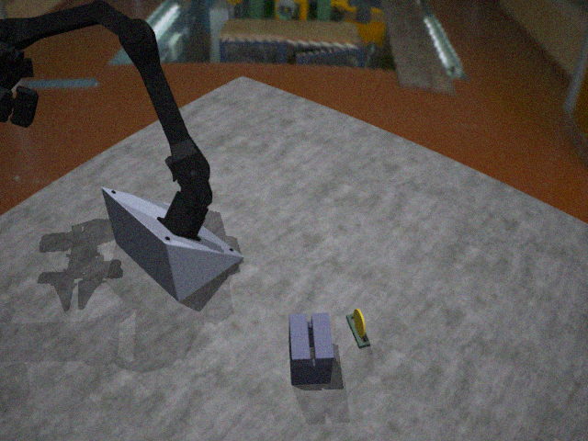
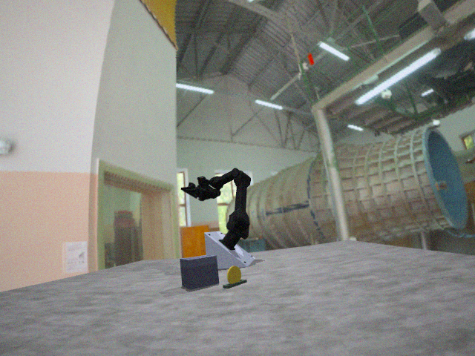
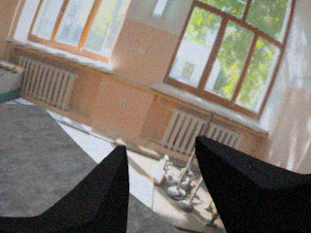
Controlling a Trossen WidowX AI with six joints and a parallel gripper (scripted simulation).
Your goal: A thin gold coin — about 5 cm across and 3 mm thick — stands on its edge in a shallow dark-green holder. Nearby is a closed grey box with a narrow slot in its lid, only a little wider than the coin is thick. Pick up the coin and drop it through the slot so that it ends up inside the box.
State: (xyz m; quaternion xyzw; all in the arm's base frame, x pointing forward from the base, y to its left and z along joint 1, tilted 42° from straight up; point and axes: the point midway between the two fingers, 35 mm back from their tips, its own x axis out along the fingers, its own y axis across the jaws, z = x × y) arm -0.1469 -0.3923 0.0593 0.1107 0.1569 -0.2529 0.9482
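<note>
Right now the gold coin is 46 cm ahead of my gripper tip, 40 cm to the left of it and 36 cm below it.
</note>
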